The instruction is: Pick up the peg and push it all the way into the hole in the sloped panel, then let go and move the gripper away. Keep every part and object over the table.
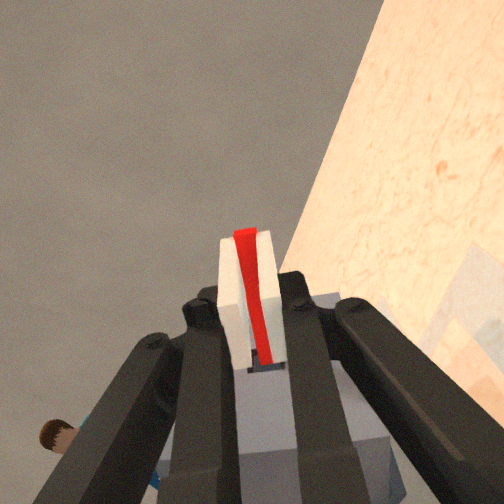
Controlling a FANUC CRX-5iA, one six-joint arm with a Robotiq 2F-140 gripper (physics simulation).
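Note:
The peg (250, 295) is a white block with a red stripe down its face. Its lower end sits at a dark square hole (265, 366) in the pale grey sloped panel (265, 415). Most of the peg's length still stands out of the hole. My gripper (252, 320) has its two inner black fingers pressed against the peg's left and right sides, so it is shut on the peg. The outer finger links spread out to both lower corners and hide the panel's sides.
The tan marbled table top (415, 165) fills the right side, with its edge running diagonally; pale square patches (470, 310) lie on it. Grey floor (150, 150) is on the left. A small brown-haired figure (56, 435) shows at the lower left.

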